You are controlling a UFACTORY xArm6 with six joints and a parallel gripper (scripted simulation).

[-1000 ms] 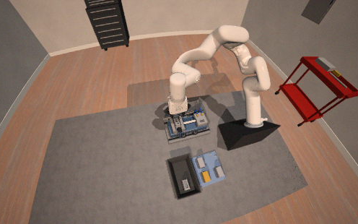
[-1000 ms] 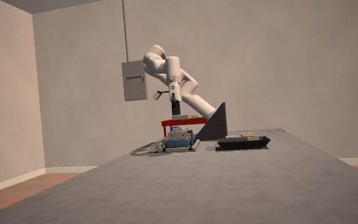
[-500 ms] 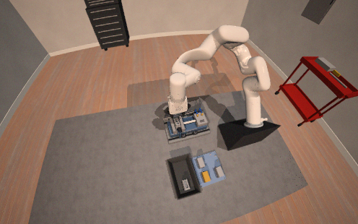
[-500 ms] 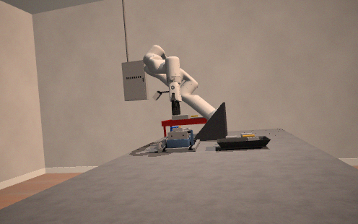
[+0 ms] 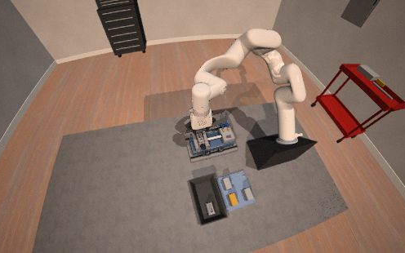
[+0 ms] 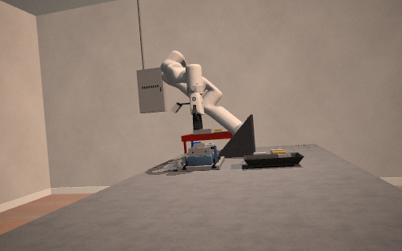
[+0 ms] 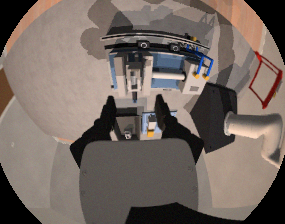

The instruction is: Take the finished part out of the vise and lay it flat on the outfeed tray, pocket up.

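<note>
Now: hand 7 cm past the blue vise, 1 cm to the left of it and 16 cm above it. From my hand the other things lie so: light blue pallet (17 cm behind, 30 cm to the left, 19 cm below); brass block (13 cm behind, 35 cm to the left, 17 cm below).
</note>
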